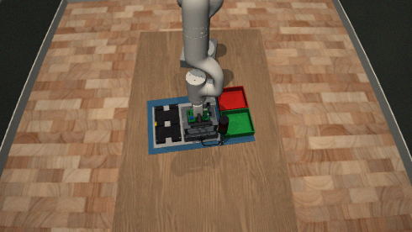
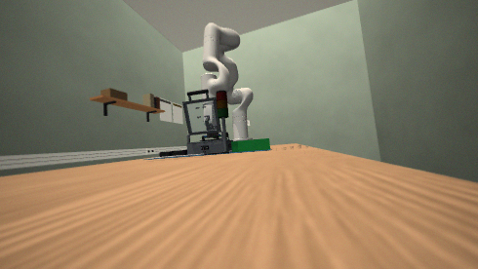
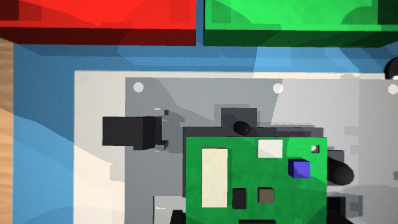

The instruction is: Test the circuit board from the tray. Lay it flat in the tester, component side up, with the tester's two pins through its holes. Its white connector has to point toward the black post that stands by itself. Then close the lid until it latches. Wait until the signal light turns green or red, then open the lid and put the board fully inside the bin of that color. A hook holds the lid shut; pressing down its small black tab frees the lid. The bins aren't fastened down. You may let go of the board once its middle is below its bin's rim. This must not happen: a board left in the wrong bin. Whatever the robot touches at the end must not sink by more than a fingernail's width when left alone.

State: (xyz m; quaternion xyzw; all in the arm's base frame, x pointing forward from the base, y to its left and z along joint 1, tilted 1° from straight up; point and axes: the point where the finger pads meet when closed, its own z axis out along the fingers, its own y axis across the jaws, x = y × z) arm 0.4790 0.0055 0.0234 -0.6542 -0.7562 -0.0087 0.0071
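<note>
My hand is right at the green circuit board. Also, from my hand: dark nest: 10 mm ahead, 10 mm to the left, 20 mm below; tester lid: 120 mm ahead, 20 mm to the left, 90 mm above; green bin: 20 mm ahead, 200 mm to the left, 70 mm below.
</note>
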